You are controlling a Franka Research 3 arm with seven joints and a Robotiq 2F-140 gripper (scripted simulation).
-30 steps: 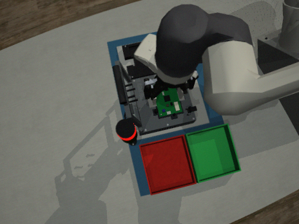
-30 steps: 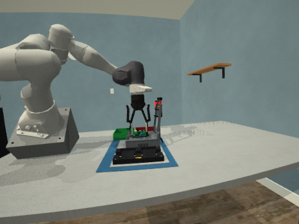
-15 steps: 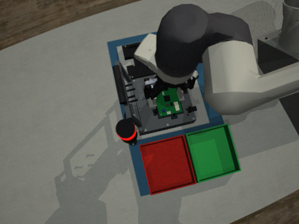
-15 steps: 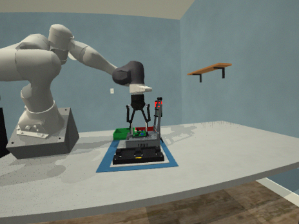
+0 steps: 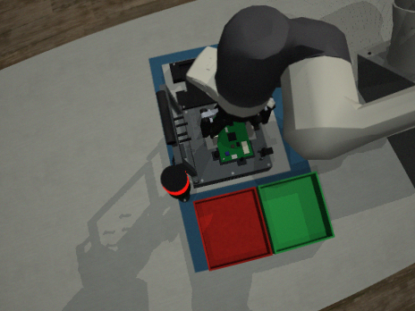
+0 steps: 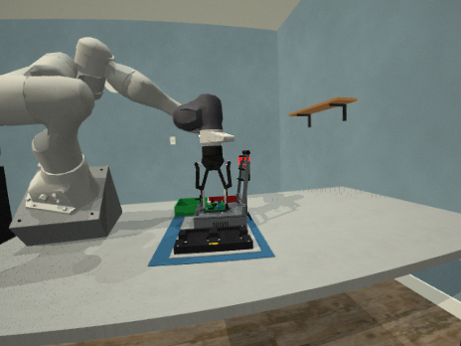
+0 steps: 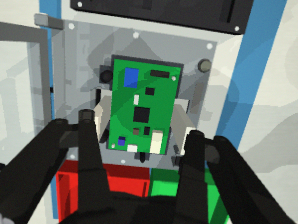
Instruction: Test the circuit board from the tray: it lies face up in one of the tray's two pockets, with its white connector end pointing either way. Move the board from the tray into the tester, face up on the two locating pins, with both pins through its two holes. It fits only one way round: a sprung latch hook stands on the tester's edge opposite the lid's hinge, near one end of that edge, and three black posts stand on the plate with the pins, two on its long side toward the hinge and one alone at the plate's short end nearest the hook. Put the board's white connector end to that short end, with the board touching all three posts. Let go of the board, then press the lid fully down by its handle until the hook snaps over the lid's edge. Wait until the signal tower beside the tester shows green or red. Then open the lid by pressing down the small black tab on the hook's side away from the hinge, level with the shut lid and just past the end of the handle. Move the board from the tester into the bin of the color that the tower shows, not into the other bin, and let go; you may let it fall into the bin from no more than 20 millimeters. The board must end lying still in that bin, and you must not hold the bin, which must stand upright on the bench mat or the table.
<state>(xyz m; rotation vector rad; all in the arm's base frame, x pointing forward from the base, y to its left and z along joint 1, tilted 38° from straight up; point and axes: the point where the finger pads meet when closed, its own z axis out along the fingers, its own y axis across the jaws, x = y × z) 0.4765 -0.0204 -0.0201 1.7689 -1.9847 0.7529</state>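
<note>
My hand is 2 cm above the green circuit board. From my hand the other things lie so: latch hook: 7 cm to the left, 5 cm behind, 1 cm below; clear lid: 11 cm ahead, 9 cm above, 2 cm to the right; tester plate: 3 cm below, 1 cm to the left, 1 cm ahead.
</note>
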